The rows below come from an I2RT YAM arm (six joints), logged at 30 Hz.
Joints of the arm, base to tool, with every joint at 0 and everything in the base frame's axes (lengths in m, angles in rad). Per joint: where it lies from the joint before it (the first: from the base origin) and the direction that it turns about. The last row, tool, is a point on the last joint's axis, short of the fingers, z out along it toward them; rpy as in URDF.
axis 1: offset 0 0 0.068 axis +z
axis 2: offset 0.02 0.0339 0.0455 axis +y
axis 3: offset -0.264 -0.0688 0 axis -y
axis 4: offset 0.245 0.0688 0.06 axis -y
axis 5: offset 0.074 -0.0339 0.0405 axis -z
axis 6: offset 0.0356 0 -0.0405 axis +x
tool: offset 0 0 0 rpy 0 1.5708 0
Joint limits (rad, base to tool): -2.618..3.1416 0..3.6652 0..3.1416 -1.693..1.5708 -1.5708..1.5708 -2.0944..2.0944
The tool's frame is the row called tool.
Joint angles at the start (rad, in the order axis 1, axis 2, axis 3, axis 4, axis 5, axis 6):
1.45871 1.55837 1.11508 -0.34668 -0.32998 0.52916
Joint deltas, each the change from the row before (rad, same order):
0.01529 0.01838 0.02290 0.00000 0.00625 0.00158
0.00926 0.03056 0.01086 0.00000 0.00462 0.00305
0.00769 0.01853 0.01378 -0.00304 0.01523 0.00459
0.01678 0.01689 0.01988 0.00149 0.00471 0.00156
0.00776 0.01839 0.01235 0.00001 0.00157 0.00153
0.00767 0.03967 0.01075 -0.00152 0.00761 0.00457
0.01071 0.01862 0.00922 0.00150 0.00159 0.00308
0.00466 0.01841 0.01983 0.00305 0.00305 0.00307
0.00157 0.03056 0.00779 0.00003 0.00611 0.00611
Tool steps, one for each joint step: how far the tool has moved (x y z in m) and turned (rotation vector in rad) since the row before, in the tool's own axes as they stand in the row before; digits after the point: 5 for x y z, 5 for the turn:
-0.00211 0.00578 0.00419 -0.00432 0.00160 -0.01013
0.00080 -0.00020 0.00902 0.00894 0.01885 0.00300
-0.00088 0.00139 0.00478 0.01319 0.00277 0.00168
-0.00097 0.00615 0.00437 -0.00622 0.00295 -0.01138
-0.00037 0.00179 0.00504 0.00058 0.00830 -0.00208
0.00178 -0.00227 0.01214 0.01800 0.02508 0.00797
0.00100 0.00215 0.00590 0.00045 0.01128 -0.00237
-0.00298 0.00251 0.00386 -0.00174 -0.00280 -0.00155
0.00076 -0.00316 0.00921 0.01601 0.01616 0.01130

